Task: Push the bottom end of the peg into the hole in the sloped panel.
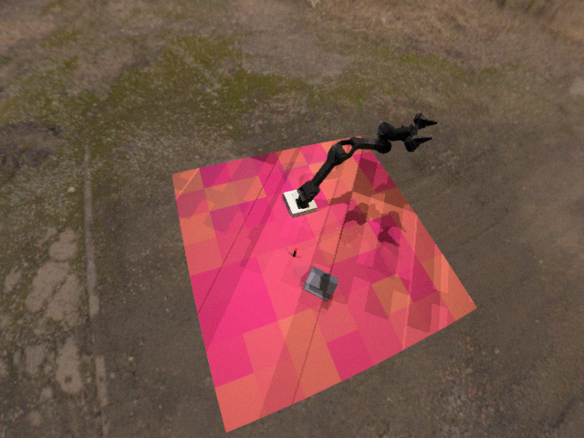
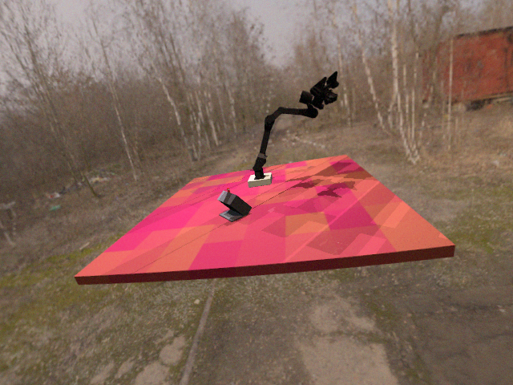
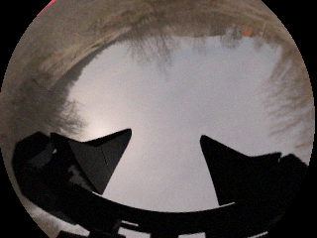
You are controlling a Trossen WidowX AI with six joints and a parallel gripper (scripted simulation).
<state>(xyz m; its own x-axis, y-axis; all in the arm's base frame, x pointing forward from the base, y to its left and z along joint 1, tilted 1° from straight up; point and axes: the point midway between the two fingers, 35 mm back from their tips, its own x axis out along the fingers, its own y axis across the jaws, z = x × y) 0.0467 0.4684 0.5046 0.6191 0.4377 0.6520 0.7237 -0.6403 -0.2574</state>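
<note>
Now: gripper tip 21 cm short of the red peg, 61 cm to the left of it and 50 cm above it. Round my gripper tip: grey sloped panel 37 cm ahead, 52 cm to the right, 51 cm below.
</note>
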